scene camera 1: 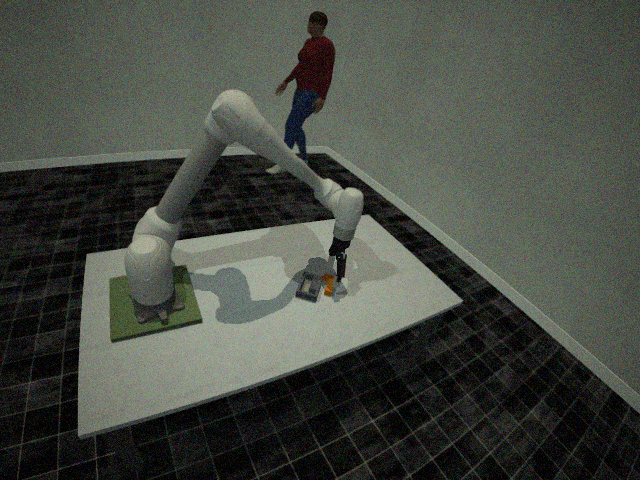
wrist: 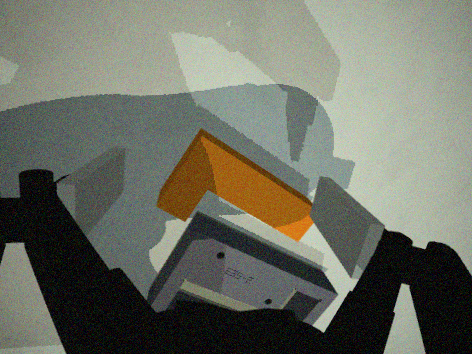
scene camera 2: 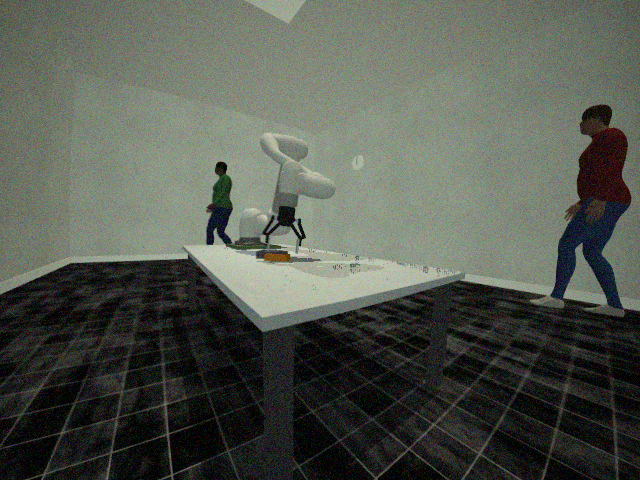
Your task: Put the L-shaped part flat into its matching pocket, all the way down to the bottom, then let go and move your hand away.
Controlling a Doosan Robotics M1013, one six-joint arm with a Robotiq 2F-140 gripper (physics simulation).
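Frame: origin at the arm's base, x up, y back, z right, level; centimetres.
Seen in the pictures: gripper, fingertip midpoint: (scene camera 1: 332, 277) (wrist: 222, 183) (scene camera 2: 282, 252); arm's base, origin of the base link: (scene camera 1: 156, 301) (scene camera 2: 249, 244).
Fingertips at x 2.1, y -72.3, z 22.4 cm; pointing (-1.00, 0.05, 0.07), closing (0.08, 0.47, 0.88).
Pixels of each thing's top centre, then the offset from my fingertips to it. Level surfaces: height alone.
- orange L-shaped part, middle of its top: (wrist: 243, 210) (scene camera 1: 327, 282) (scene camera 2: 277, 254) dz +0.7, dx -1.1, dy +3.0 cm
- grey fixture block, middle of its top: (wrist: 245, 307) (scene camera 1: 310, 283) (scene camera 2: 272, 250) dz -1.9, dx -0.4, dy +11.3 cm
- white table, its level: dx -4.1 cm
The orange L-shaped part (scene camera 1: 328, 284) (scene camera 2: 277, 257) (wrist: 250, 187) lies flat, outside the fixture and close beside it. The grey fixture block (scene camera 1: 308, 296) (scene camera 2: 261, 254) (wrist: 200, 255) has a recessed pocket with a pale L-shaped edge; in the wrist view its lower part is hidden behind the gripper body. My gripper (scene camera 1: 334, 276) (scene camera 2: 282, 248) (wrist: 222, 183) is wide open and empty, pointing down above the part and the fixture. In the wrist view the orange part shows between the two finger pads, its right end close to the right pad in the picture.
The white table (scene camera 1: 217, 361) (scene camera 2: 289, 294) carries everything. The arm's base stands on a green plate (scene camera 1: 121, 310) at the far end from the gripper. A person in red (scene camera 1: 316, 62) (scene camera 2: 602, 165) and a person in green (scene camera 2: 222, 192) stand away from the table.
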